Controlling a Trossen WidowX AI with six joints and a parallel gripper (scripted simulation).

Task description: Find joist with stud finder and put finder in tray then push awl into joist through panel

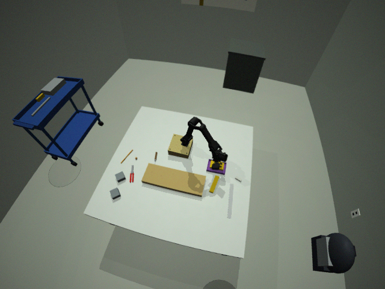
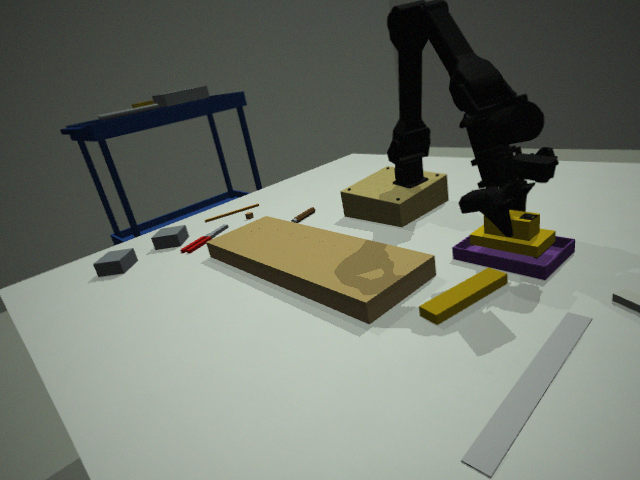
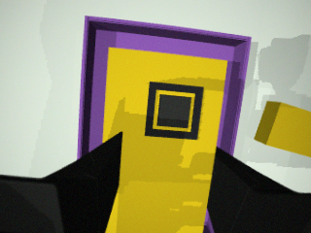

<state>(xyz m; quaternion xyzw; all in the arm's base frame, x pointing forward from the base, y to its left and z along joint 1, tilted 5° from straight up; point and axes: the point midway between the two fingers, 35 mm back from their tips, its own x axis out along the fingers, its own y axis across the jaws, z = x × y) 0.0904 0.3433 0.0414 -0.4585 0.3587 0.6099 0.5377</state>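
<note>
Right now my gripper tip is 30 mm above the purple tray and 10 mm to the left of it. Also, from my gripper tip: grey strip (250 mm ahead, 200 mm to the left, 50 mm below); yellow bar (170 mm ahead, 40 mm below, 30 mm to the left); yellow stud finder (20 mm above, 10 mm to the left).
</note>
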